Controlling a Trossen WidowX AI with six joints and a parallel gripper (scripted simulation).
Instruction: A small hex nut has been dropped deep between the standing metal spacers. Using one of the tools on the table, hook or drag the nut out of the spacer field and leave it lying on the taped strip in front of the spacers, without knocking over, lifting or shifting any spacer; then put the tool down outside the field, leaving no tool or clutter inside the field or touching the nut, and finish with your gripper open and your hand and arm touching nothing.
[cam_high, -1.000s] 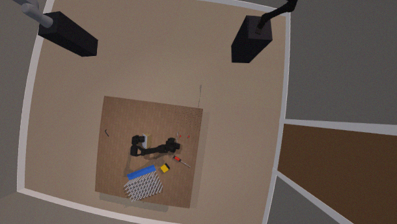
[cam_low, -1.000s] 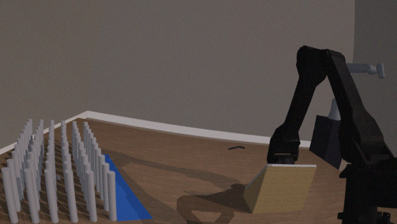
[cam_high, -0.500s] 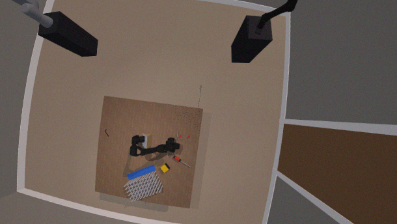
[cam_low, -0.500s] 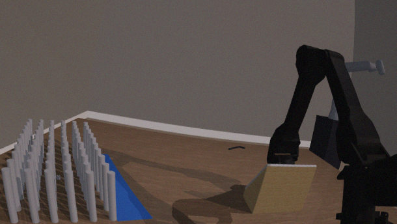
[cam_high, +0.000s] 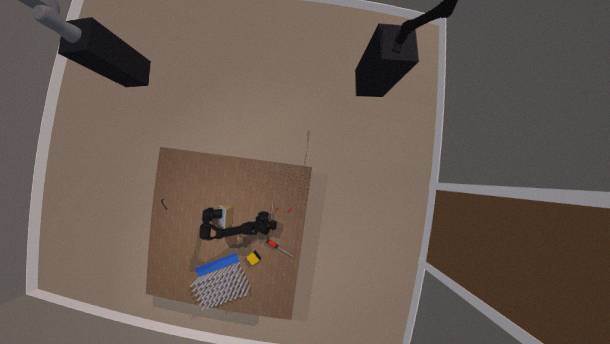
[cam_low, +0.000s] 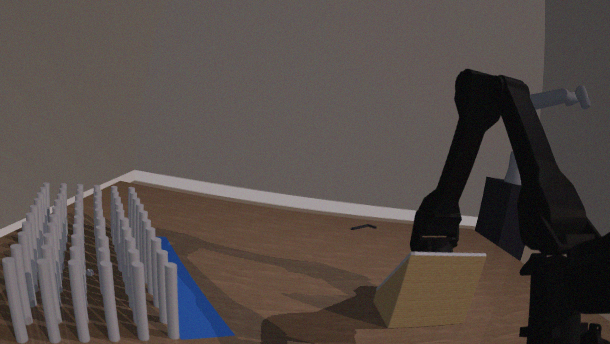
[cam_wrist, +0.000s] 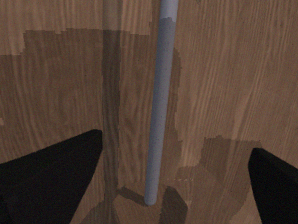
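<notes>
My gripper tip is now 30 mm past the wooden-handled rod tool and 10 mm to the left of it. The rest, counted from my gripper tip: yellow block: 300 mm ahead, 160 mm to the right; then small hex nut: 530 mm ahead, 420 mm to the right, 10 mm below; then blue taped strip: 390 mm ahead, 480 mm to the right, 20 mm below.
</notes>
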